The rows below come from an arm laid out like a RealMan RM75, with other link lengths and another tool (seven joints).
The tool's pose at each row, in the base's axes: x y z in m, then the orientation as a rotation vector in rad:
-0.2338, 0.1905, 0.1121, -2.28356, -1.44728, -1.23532
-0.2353, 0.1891, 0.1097, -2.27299, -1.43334, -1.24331
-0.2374, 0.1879, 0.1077, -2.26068, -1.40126, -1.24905
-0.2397, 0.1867, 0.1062, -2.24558, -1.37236, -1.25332
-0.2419, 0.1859, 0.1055, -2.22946, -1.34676, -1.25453
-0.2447, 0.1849, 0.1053, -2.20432, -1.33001, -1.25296
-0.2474, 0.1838, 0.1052, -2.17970, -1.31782, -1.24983
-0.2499, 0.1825, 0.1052, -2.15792, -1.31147, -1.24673
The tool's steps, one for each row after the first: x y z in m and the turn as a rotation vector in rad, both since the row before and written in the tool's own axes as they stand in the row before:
-0.0029, -0.0012, 0.0000, 0.00248, 0.01315, 0.00780
-0.0026, -0.0016, -0.0005, 0.00597, 0.01862, 0.02109
-0.0023, -0.0016, -0.0010, 0.00816, 0.01901, 0.01920
-0.0015, -0.0015, -0.0012, 0.01033, 0.01772, 0.01766
-0.0013, -0.0018, -0.0020, 0.01730, 0.01996, 0.01200
-0.0013, -0.0016, -0.0021, 0.01776, 0.01785, 0.00915
-0.0012, -0.0014, -0.0021, 0.01582, 0.01440, 0.00498

